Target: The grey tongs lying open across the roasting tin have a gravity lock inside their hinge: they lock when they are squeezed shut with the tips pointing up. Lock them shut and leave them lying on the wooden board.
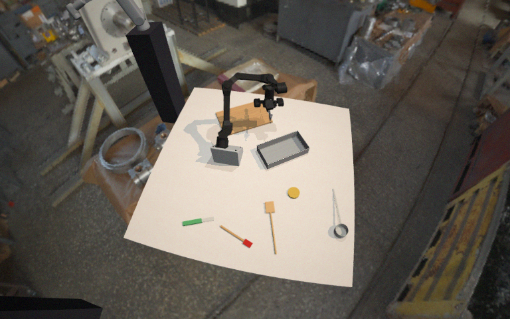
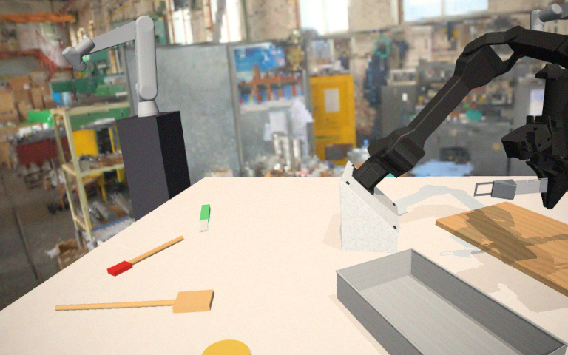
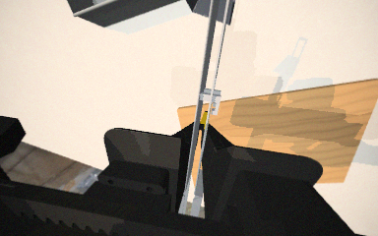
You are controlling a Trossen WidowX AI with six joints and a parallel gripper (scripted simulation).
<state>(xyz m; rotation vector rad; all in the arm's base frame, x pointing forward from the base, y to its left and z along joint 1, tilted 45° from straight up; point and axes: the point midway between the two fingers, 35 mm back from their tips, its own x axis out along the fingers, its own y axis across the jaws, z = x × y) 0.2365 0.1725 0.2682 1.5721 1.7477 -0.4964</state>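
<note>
My gripper tip is 4 cm below the small yellow mark, 2 cm to the left of it and 1 cm short of it. Round my gripper tip: wooden board 18 cm behind, 14 cm below, 6 cm to the left; yellow disc 48 cm to the right, 23 cm ahead, 14 cm below; grey roasting tin 20 cm to the right, 13 cm ahead, 12 cm below.
</note>
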